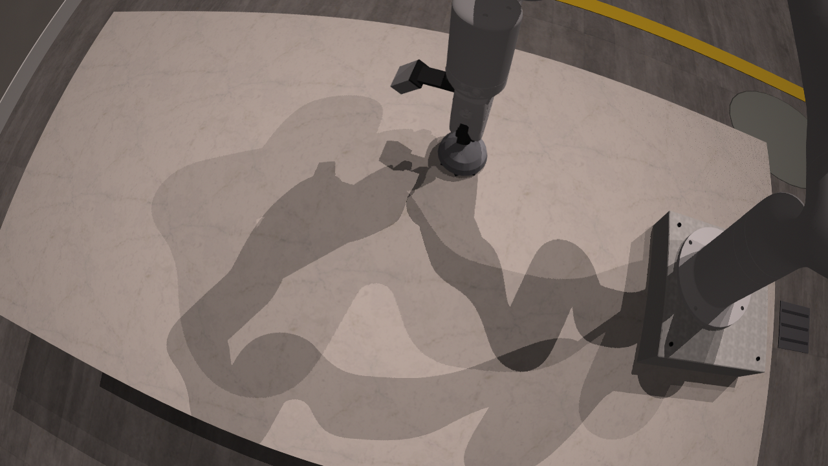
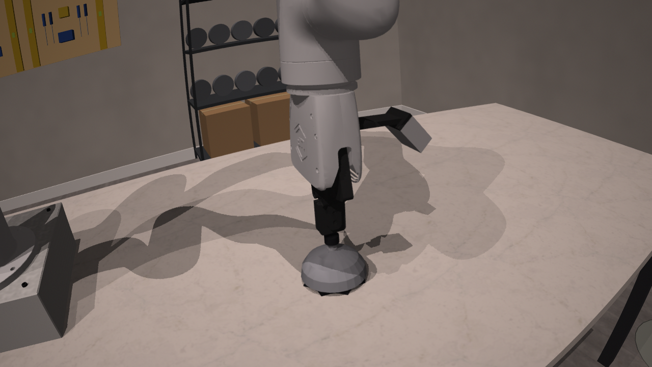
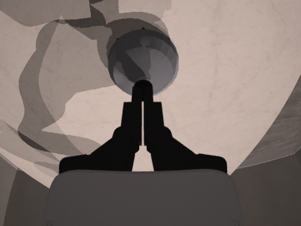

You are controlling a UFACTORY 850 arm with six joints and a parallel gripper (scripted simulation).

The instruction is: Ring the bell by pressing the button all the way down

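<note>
Now: the black button 40 mm below my hand. Round my hand: grey dome bell: 50 mm below.
</note>
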